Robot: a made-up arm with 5 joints.
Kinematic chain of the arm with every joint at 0, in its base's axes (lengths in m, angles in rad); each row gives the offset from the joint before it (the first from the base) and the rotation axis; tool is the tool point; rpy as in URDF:
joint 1: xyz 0.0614 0 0.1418 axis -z
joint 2: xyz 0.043 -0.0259 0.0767 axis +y
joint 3: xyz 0.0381 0 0.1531 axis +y
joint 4: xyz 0.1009 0 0.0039 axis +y
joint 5: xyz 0.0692 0.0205 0 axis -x
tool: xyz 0 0 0 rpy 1.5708 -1.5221 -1.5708
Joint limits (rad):
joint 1: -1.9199..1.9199
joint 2: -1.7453..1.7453
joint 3: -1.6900..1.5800
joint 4: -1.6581..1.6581
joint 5: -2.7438..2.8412
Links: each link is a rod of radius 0.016 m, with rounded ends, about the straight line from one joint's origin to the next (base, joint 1, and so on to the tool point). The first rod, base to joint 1, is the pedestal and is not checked.
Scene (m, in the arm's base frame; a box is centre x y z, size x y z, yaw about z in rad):
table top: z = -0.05
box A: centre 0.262 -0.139 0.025 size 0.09 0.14 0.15 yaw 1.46
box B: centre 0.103 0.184 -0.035 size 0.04 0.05 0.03 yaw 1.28
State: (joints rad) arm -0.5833 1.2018 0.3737 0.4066 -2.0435
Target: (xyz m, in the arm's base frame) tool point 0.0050 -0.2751 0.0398
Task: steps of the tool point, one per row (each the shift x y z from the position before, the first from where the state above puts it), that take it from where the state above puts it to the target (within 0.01 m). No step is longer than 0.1 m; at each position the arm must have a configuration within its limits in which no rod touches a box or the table.
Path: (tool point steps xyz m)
1: 0.0412 -0.0405 0.0191
2: 0.0258 -0.0570 0.0224
3: 0.0044 -0.0665 0.0254
4: -0.0201 -0.0670 0.0278
5: -0.0362 -0.0669 -0.0299
6: -0.0613 -0.0505 -0.0324
7: -0.0776 -0.0247 -0.0334
8: -0.0819 0.0060 -0.0330

